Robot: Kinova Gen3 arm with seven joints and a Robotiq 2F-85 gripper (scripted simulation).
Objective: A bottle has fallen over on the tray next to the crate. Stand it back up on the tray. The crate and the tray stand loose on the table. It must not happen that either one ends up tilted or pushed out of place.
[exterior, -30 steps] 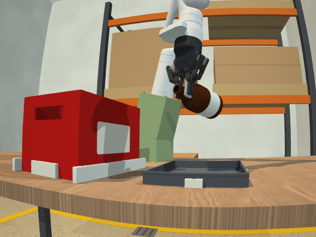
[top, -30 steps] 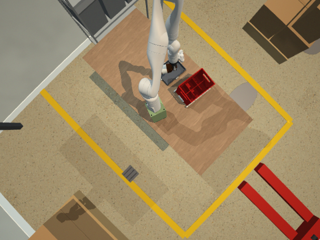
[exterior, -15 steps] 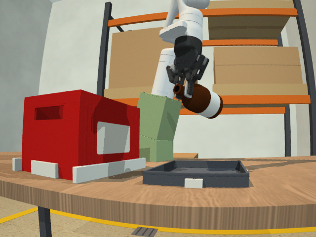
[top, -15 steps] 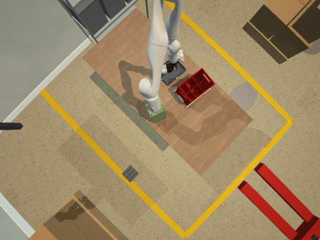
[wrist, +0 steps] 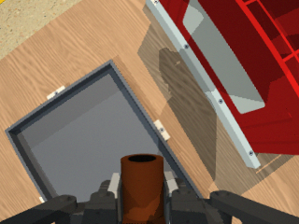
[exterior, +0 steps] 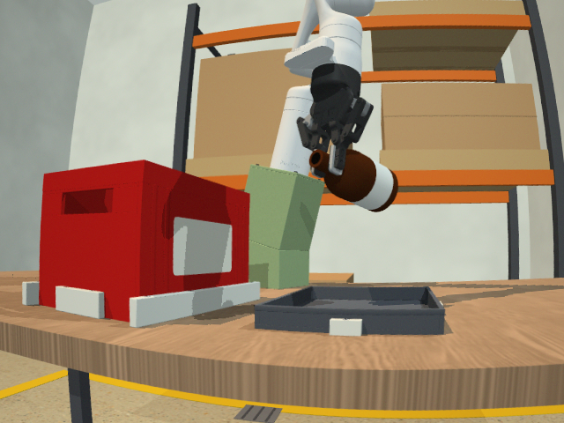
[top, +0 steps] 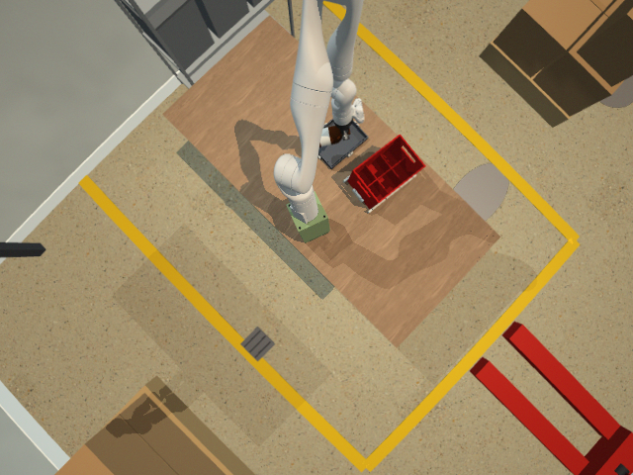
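Now: the brown bottle 40 mm behind my hand, 40 mm to the left of it and 10 mm below it. The rest, counted from my hand: red crate (10 mm behind, 250 mm to the right, 120 mm below); then dark grey tray (40 mm ahead, 40 mm to the left, 190 mm below).
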